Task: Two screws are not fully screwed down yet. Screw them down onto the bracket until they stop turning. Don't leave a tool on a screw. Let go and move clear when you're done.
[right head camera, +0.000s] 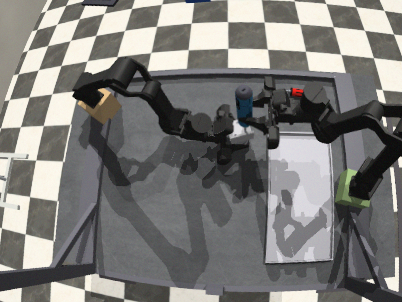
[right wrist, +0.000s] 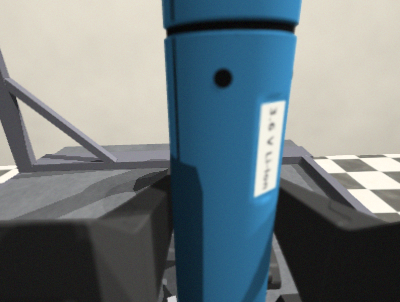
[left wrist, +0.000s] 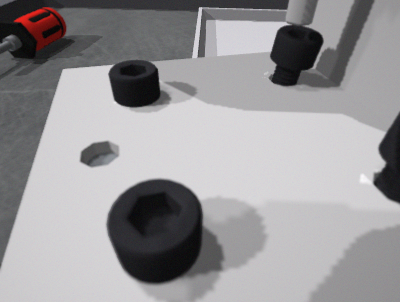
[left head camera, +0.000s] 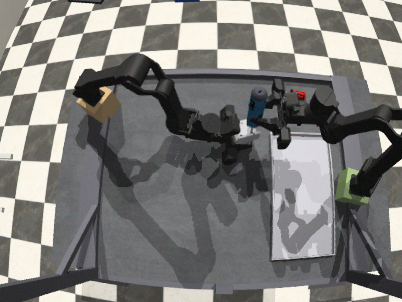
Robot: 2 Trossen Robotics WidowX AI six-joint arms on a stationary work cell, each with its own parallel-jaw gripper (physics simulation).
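Frame: origin at the left arm's base, x left, y down, z back, level; metres.
Seen in the pictures: right gripper, fingertip midpoint: (right head camera: 238,111) (right wrist: 219,183) (left head camera: 249,112); left arm's base, link origin: (right head camera: 93,98) (left head camera: 93,96); right arm's base, link origin: (right head camera: 358,187) (left head camera: 358,185).
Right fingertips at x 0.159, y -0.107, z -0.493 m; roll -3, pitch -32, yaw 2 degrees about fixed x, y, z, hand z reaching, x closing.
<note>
Pixels of each thing's top centre, then the offset from my right fingertips to it. "*": a spot on its surface instead.
- third screw, top centre: (left wrist: 298,30) dx +0.008, dy +0.135, dz -0.023 m
- fourth screw, surface spot: (left wrist: 392,165) * dx -0.014, dy +0.142, dz +0.004 m
- blue electric screwdriver, top centre: (right head camera: 244,91) (left head camera: 261,93) dx +0.008, dy -0.107, dz -0.015 m
- red-handled tool, top centre: (left wrist: 14,20) (right head camera: 293,89) (left head camera: 294,91) dx +0.254, dy +0.184, dz -0.075 m
- white tray, top centre: (right head camera: 302,195) (left head camera: 304,193) dx -0.051, dy +0.197, dz -0.272 m
- empty hole, surface spot: (left wrist: 100,154) * dx +0.026, dy +0.149, dz +0.019 m
The white bracket (left head camera: 245,135) (right head camera: 242,134) (left wrist: 240,150) is at the left gripper. In the left wrist view, two black screws (left wrist: 134,82) (left wrist: 155,230) sit with heads low on the plate. A third screw (left wrist: 297,47) stands raised, thread showing. A fourth screw (left wrist: 392,165) is cut off at the right edge, also raised. My left gripper (left head camera: 236,135) (right head camera: 229,134) is shut on the bracket; its fingertips are largely hidden. My right gripper (left head camera: 258,112) (right head camera: 245,111) (right wrist: 219,183) is shut on the blue electric screwdriver (left head camera: 256,107) (right head camera: 244,106) (right wrist: 225,125), upright, its pale bit (left wrist: 300,11) right above the third screw; contact is unclear.
A red-handled tool (left head camera: 299,94) (right head camera: 297,92) (left wrist: 42,27) lies behind the right gripper. A white tray (left head camera: 271,200) (right head camera: 267,200) lies at the right of the table. An empty hole (left wrist: 100,154) shows in the bracket plate. A raised rim surrounds the table.
</note>
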